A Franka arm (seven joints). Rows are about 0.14 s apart.
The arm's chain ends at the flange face. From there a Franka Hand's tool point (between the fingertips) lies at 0.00 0.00 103.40 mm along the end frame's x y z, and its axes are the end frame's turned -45 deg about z.
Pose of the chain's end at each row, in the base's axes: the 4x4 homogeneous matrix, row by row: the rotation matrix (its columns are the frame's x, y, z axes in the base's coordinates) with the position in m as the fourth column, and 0 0 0 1 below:
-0.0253, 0.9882, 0.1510, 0.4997; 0.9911, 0.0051, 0.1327, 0.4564; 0.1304, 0.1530, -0.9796, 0.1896; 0, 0, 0, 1
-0.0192, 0.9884, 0.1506, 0.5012; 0.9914, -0.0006, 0.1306, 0.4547; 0.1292, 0.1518, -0.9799, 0.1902; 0, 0, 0, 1
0.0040, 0.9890, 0.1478, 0.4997; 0.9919, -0.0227, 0.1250, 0.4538; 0.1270, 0.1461, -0.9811, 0.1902; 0, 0, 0, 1
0.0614, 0.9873, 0.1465, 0.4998; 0.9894, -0.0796, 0.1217, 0.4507; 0.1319, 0.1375, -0.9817, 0.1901; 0, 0, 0, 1
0.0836, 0.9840, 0.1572, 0.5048; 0.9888, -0.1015, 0.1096, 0.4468; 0.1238, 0.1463, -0.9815, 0.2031; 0, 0, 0, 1
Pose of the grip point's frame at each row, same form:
-0.7167, 0.6809, 0.1510, 0.5153; 0.6972, 0.7044, 0.1327, 0.4701; -0.0160, 0.2004, -0.9796, 0.0883; 0, 0, 0, 1
-0.7125, 0.6853, 0.1506, 0.5168; 0.7014, 0.7006, 0.1306, 0.4682; -0.0160, 0.1987, -0.9799, 0.0889; 0, 0, 0, 1
-0.6965, 0.7022, 0.1478, 0.5150; 0.7174, 0.6853, 0.1250, 0.4667; -0.0135, 0.1931, -0.9811, 0.0888; 0, 0, 0, 1
-0.6547, 0.7415, 0.1465, 0.5149; 0.7559, 0.6433, 0.1217, 0.4633; -0.0040, 0.1905, -0.9817, 0.0886; 0, 0, 0, 1
-0.6367, 0.7549, 0.1572, 0.5211; 0.7710, 0.6274, 0.1096, 0.4581; -0.0159, 0.1910, -0.9815, 0.1016; 0, 0, 0, 1

